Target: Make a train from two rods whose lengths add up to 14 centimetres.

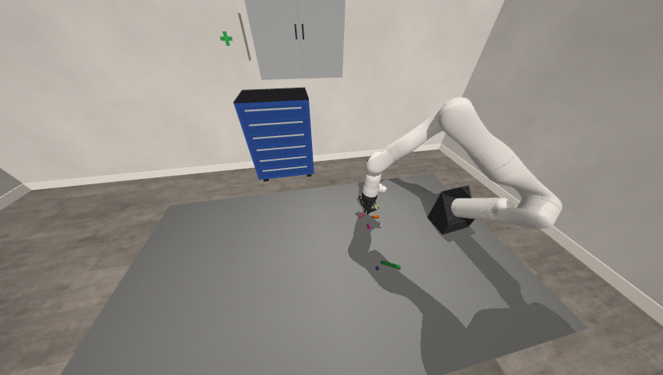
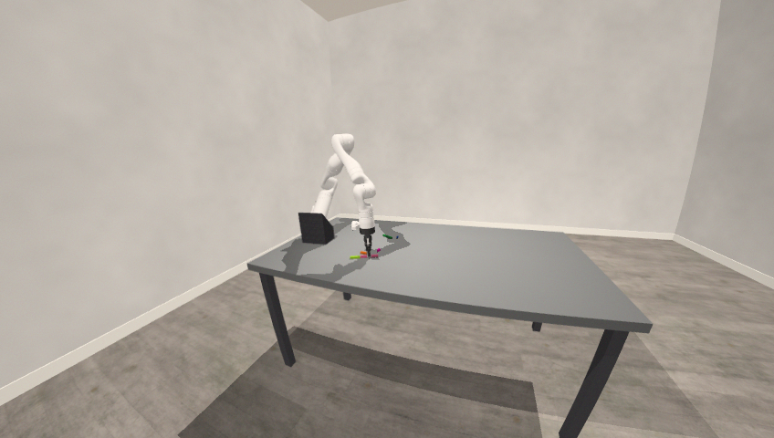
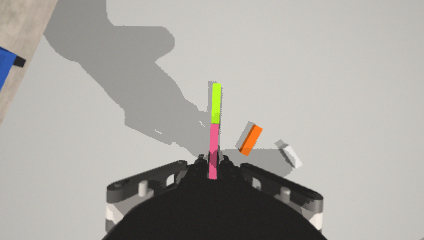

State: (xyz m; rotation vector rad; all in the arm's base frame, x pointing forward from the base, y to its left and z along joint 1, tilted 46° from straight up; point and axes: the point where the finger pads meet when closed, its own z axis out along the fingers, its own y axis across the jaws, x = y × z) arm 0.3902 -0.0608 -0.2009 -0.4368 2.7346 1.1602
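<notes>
The pink rod is 20 mm below my hand. From my hand the other things lie so: orange rod 40 mm behind, 40 mm to the left, 20 mm below; then lime rod 70 mm behind, 20 mm to the right, 20 mm below; then magenta rod 30 mm ahead, 90 mm to the left, 20 mm below.
</notes>
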